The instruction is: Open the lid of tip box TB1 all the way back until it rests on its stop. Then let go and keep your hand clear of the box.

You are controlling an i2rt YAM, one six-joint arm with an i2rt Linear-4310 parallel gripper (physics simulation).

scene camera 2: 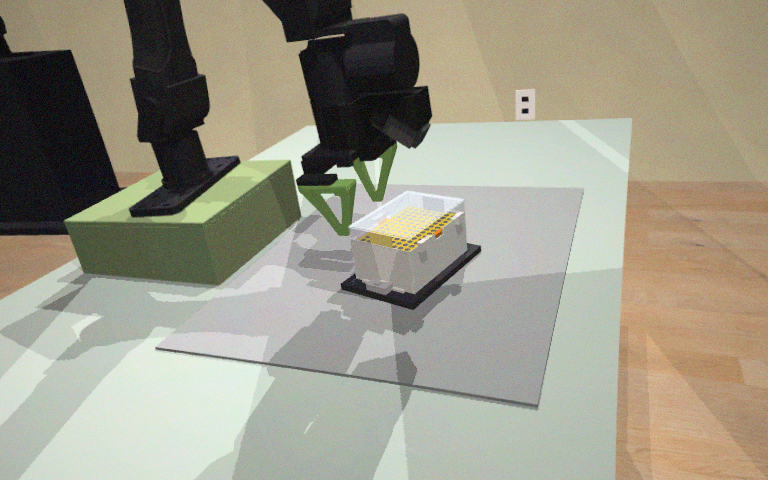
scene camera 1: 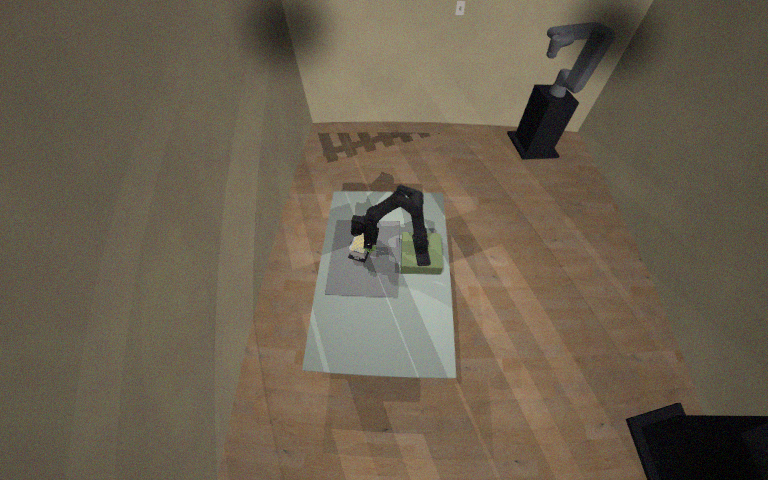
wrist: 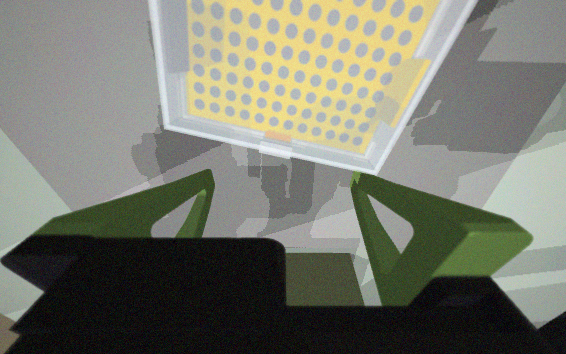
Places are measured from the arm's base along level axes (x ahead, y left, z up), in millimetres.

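Pixels of known places: gripper, fingertip midpoint: (scene camera 2: 361,217) (scene camera 1: 371,245) (wrist: 282,177); arm's base at its link origin: (scene camera 2: 191,186) (scene camera 1: 421,249).
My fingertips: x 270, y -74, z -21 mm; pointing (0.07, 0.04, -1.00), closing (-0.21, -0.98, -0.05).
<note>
Ahead of a thing's pixels: the offset from my fingertips to its middle. "pt": to the spot under its first point. Level surfaces: height alone.
The tip box TB1 {63 mm ahead, 19 mm right, 25 mm down} (scene camera 1: 358,249) (scene camera 2: 390,266) (wrist: 295,75) has a pale body and a yellow tip rack under a clear lid {pt 89 mm ahead, 20 mm left, 14 mm up} (scene camera 2: 433,199) (wrist: 172,107). The lid lies closed over the rack. A small tab sticks out of the lid's near edge in the wrist view. The box sits on a black base plate {pt 81 mm ahead, 105 mm right, 58 mm down} (scene camera 2: 416,302). My gripper (scene camera 2: 362,217) (wrist: 282,177) is open, with its two green fingers wide apart and nothing between them. The fingertips are beside the lid's tab side, at about lid height; the right finger in the wrist view appears close to the lid's corner. Whether they touch is unclear.
The box's base is on a grey mat {63 mm down} (scene camera 1: 362,283) (scene camera 2: 481,362) on the pale table {67 mm down} (scene camera 1: 379,345) (scene camera 2: 169,418). A green block (scene camera 1: 407,268) (scene camera 2: 147,254) bears the arm's base beside the mat. Another grey arm on a black pedestal (scene camera 1: 543,121) stands farther off.
</note>
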